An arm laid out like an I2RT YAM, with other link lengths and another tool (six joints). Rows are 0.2 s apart.
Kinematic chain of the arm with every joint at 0, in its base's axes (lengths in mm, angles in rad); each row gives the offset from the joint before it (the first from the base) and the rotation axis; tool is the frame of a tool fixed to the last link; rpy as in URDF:
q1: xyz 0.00 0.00 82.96 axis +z
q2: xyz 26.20 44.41 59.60 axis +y
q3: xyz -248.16 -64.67 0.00 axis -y
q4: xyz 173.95 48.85 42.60 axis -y
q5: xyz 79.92 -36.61 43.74 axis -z
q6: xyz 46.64 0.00 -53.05 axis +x
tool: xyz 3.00 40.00 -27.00 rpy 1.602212 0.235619 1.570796
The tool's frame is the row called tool.
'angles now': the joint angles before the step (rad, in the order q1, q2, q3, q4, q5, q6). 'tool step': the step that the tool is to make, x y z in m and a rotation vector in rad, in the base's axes. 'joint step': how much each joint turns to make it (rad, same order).
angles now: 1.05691 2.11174 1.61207 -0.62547 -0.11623 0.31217
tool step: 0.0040 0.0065 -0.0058 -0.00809 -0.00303 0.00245
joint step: -0.00001 0.04027 0.04058 -0.00644 0.00493 -0.00509
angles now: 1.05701 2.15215 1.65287 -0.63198 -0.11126 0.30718
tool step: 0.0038 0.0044 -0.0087 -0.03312 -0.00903 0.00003
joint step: -0.00007 0.04370 0.04053 -0.02225 0.02194 -0.01013
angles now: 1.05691 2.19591 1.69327 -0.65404 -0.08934 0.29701
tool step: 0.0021 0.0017 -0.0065 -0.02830 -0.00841 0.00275
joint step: 0.00002 0.02756 0.02306 -0.01689 0.01846 -0.01088
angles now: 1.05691 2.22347 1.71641 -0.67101 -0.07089 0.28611
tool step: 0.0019 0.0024 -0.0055 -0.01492 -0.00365 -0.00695
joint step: 0.00017 0.02264 0.01546 -0.00386 0.01242 0.00263
